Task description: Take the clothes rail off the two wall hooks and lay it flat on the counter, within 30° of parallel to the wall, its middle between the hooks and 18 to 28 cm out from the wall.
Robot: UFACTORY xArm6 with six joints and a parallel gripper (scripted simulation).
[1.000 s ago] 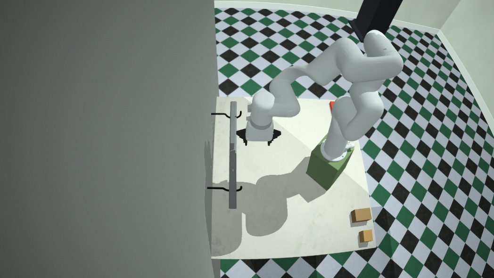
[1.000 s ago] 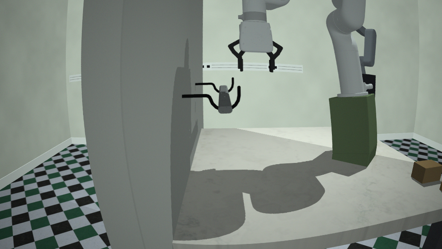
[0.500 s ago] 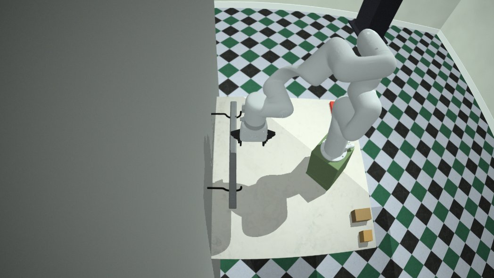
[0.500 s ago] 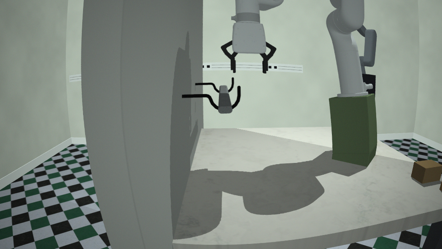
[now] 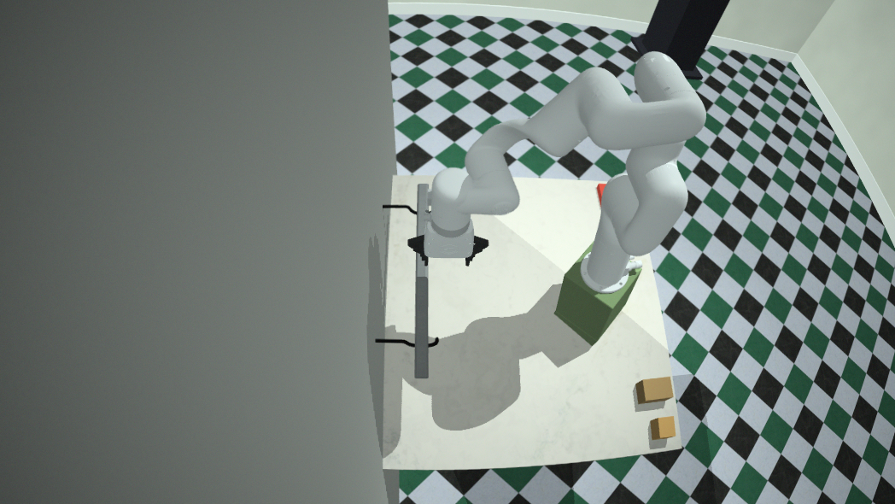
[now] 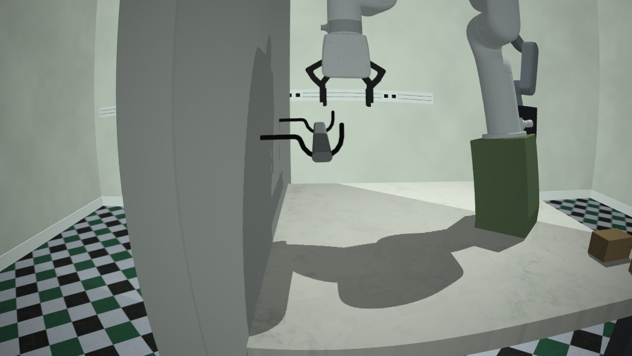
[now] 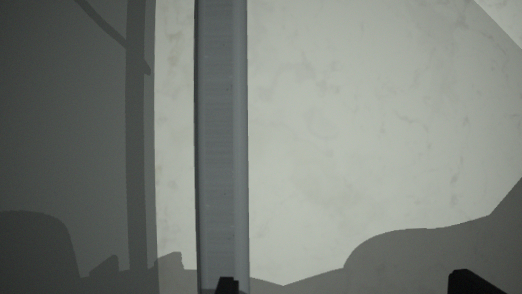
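Now: hand 70 mm above the grey clothes rail, 60 mm short of it and 10 mm to the left of it. Also, from my hand: grey wall (180 mm ahead, 140 mm above, 20 mm to the right); then red object (620 mm behind, 300 mm to the right, 270 mm below); then blue object (630 mm behind, 260 mm below, 180 mm to the right).
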